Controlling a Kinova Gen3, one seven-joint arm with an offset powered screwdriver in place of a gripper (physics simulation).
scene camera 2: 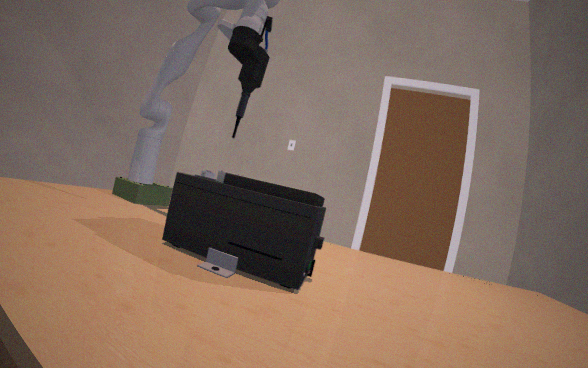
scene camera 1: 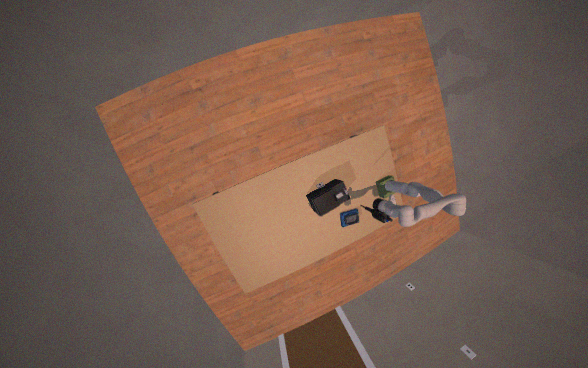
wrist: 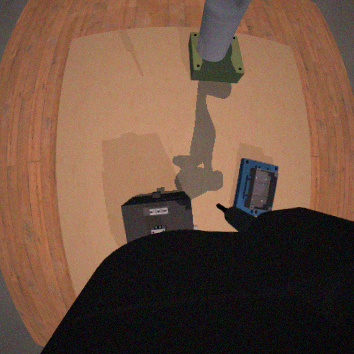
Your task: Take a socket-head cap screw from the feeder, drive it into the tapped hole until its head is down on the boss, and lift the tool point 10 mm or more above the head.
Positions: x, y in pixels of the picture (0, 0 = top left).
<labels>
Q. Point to a black screw feeder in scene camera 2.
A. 197, 219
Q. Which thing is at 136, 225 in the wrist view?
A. A black screw feeder.
</labels>
